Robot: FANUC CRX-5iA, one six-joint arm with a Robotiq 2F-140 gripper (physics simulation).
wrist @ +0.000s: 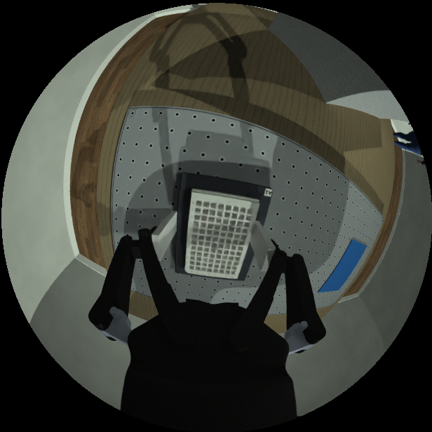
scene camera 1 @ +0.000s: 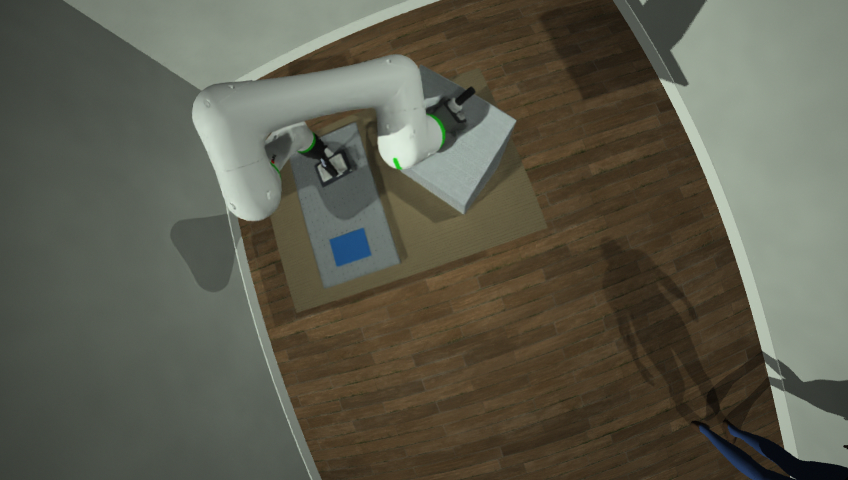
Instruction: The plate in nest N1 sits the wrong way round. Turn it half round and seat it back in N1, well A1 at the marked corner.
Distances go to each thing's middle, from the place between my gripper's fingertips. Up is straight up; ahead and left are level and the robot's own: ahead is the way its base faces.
Now: hand 2 cm short of the white well plate (wrist: 219, 227), 1 cm to the right of it and 1 cm below it. Round my hand: dark nest (wrist: 212, 183) 2 cm ahead, 1 cm to the left, 1 cm below; then blue rectangle (scene camera 1: 352, 246) 8 cm ahead, 38 cm to the left, 1 cm below.
